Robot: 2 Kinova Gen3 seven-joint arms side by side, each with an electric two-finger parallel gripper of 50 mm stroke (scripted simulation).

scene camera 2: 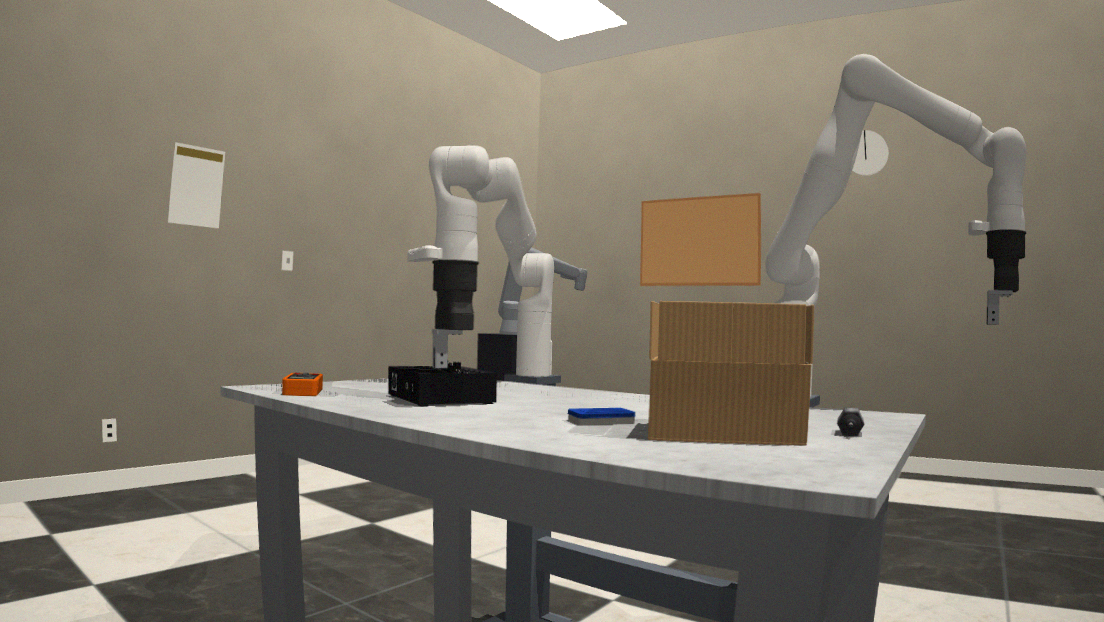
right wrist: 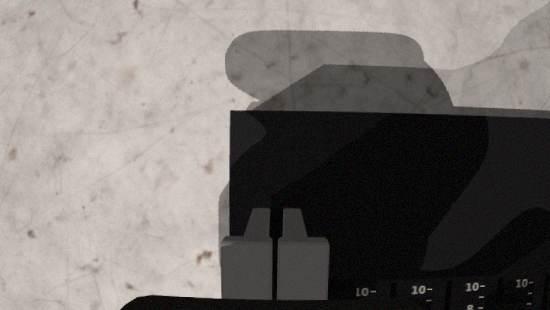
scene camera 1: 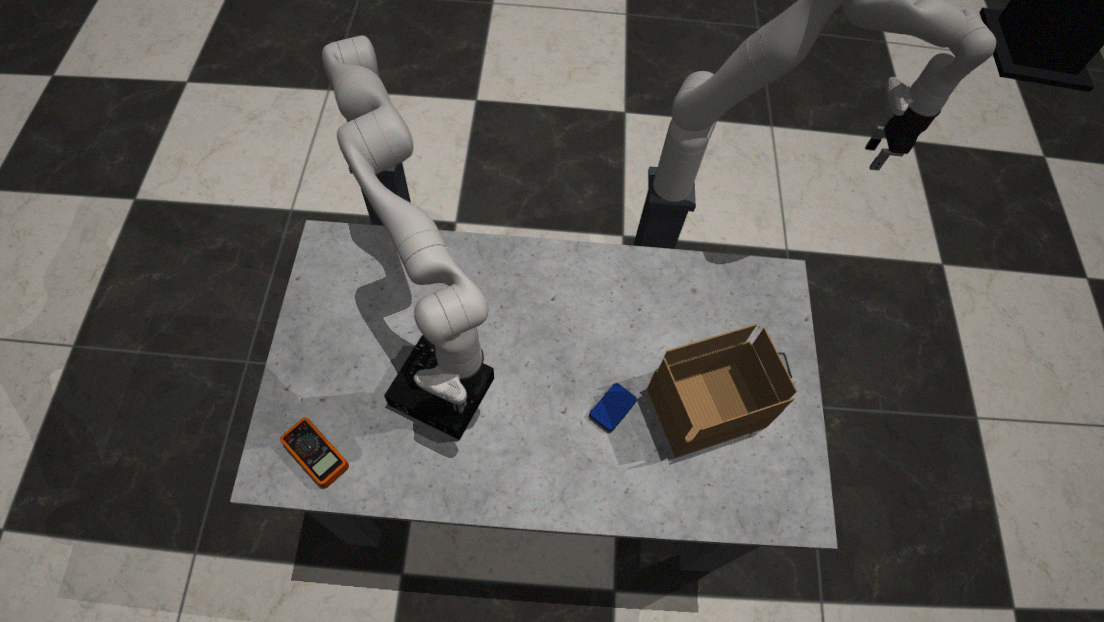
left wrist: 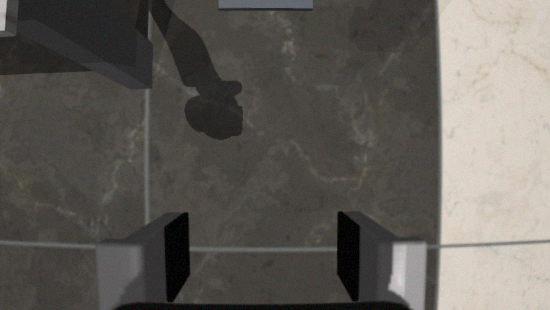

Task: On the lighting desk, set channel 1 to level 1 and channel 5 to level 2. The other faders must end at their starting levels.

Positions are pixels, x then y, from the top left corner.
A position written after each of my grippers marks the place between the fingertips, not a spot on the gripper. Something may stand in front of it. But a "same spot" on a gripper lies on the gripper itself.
my left gripper: scene camera 2; scene camera 1 871,158; left wrist; not seen in the right wrist view (out of frame)
cardboard box: scene camera 2; scene camera 1; not seen in the right wrist view (out of frame); not seen in the left wrist view (out of frame)
same spot on my left gripper: (scene camera 2: 993,296) = (left wrist: 151,277)
same spot on cardboard box: (scene camera 2: 697,394) = (scene camera 1: 711,439)
